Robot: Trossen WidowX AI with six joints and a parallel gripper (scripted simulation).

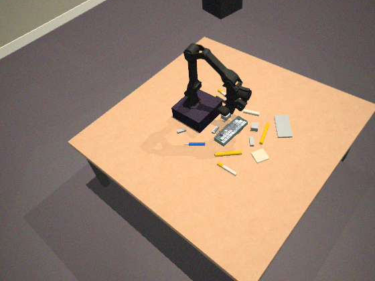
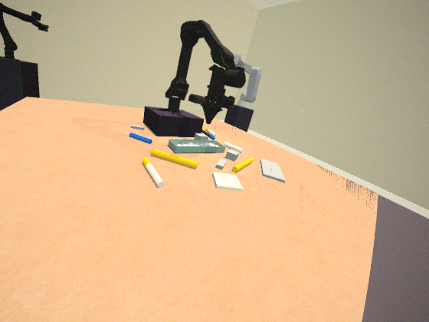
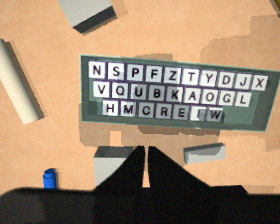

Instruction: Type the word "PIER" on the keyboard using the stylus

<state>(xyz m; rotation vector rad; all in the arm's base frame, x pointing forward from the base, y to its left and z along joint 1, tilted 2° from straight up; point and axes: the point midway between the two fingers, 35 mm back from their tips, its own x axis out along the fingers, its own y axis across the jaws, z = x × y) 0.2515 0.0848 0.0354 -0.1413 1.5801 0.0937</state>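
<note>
My gripper tip is 27 cm to the left of the blue stylus, 9 cm above it and 4 cm past it. The rest, counted from my gripper tip: cream tile: 27 cm ahead, 9 cm below, 4 cm to the right; then white stick: 15 cm to the left, 9 cm below, 1 cm ahead; then grey plate: 21 cm to the left, 20 cm ahead, 9 cm below.
</note>
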